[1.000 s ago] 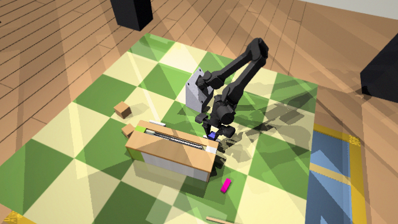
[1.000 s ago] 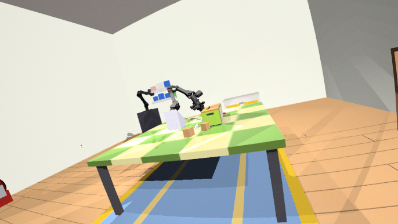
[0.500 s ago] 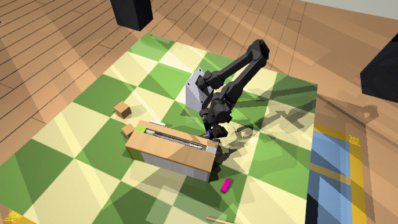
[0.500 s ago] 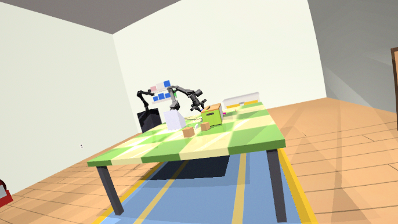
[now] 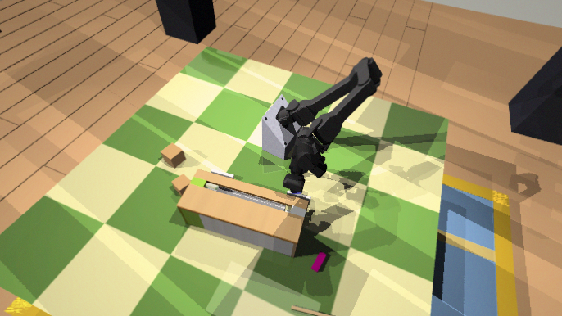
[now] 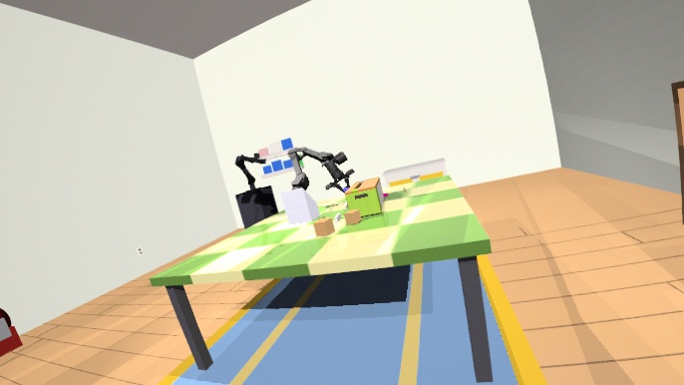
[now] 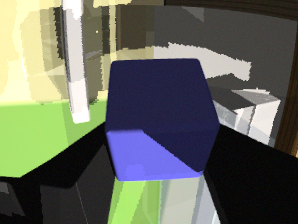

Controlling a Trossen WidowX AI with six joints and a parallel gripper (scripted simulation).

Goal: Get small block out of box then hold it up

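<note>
The blue block is 10 mm behind my gripper tip, 10 mm to the left of it and 10 mm above it. From my gripper tip the other things lie so: thin tan stick (300 mm ahead, 210 mm to the left, 90 mm below); then box (90 mm ahead, 130 mm to the right, 30 mm below).
</note>
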